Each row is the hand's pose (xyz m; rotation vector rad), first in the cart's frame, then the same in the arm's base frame.
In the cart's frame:
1: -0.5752 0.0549 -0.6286 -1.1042 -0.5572 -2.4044
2: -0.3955 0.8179 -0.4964 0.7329 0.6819 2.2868
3: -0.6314 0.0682 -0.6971 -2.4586 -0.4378 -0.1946
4: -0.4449 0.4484 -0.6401 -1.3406 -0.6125 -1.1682
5: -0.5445 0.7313 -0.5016 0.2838 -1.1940 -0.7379
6: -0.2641 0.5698 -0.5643 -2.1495 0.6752 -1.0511
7: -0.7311 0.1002 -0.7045 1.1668 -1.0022 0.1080
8: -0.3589 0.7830 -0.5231 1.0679 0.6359 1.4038
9: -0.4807 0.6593 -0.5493 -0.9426 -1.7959 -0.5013
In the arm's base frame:
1: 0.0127 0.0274 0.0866 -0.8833 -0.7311 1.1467
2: -0.3043 -0.0948 0.8052 -0.5479 -1.2062 0.0951
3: 0.0889 -0.0179 0.0999 -0.2627 1.5810 -2.5875
4: -0.1540 -0.1211 0.4360 -0.4671 -0.3961 2.2665
5: -0.1550 -0.0266 0.7525 0.1163 1.2590 1.4732
6: -0.3645 -0.1446 0.5271 1.3676 1.6009 -2.2254
7: 0.1783 0.0031 0.1506 0.5173 2.3540 0.8179
8: -0.3226 -0.1237 0.7594 -0.0301 -1.9001 -0.1637
9: -0.1849 -0.0755 0.6618 0.8854 0.0599 1.8942

